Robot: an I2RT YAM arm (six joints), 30 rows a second.
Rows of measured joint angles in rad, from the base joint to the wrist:
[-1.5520, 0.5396, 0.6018, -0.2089, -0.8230, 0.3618]
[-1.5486, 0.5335, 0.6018, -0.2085, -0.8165, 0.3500]
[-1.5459, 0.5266, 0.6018, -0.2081, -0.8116, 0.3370]
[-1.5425, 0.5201, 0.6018, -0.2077, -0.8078, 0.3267]
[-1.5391, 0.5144, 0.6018, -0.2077, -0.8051, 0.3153]
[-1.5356, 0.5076, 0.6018, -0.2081, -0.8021, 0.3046]
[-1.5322, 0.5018, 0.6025, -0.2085, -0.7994, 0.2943]
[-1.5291, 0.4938, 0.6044, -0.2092, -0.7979, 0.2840]
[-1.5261, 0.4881, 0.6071, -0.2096, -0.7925, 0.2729]
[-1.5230, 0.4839, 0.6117, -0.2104, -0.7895, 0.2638]
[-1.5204, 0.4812, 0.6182, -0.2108, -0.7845, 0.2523]
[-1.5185, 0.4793, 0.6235, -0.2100, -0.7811, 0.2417]
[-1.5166, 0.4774, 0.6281, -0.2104, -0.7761, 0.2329]
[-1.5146, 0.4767, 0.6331, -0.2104, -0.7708, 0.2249]
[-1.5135, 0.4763, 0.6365, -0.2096, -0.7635, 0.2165]
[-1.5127, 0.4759, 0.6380, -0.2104, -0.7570, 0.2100]
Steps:
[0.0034, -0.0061, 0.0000, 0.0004, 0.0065, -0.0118]
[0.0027, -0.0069, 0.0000, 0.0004, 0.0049, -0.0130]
[0.0034, -0.0065, 0.0000, 0.0004, 0.0038, -0.0103]
[0.0034, -0.0057, 0.0000, 0.0000, 0.0027, -0.0114]
[0.0035, -0.0068, 0.0000, -0.0004, 0.0030, -0.0107]
[0.0034, -0.0058, 0.0007, -0.0004, 0.0027, -0.0103]
[0.0031, -0.0080, 0.0019, -0.0007, 0.0015, -0.0103]
[0.0030, -0.0057, 0.0027, -0.0004, 0.0054, -0.0111]
[0.0031, -0.0042, 0.0046, -0.0008, 0.0030, -0.0091]
[0.0026, -0.0027, 0.0065, -0.0004, 0.0050, -0.0115]
[0.0019, -0.0019, 0.0053, 0.0008, 0.0034, -0.0106]
[0.0019, -0.0019, 0.0046, -0.0004, 0.0050, -0.0088]
[0.0020, -0.0007, 0.0050, 0.0000, 0.0053, -0.0080]
[0.0011, -0.0004, 0.0034, 0.0008, 0.0073, -0.0084]
[0.0008, -0.0004, 0.0015, -0.0008, 0.0065, -0.0065]

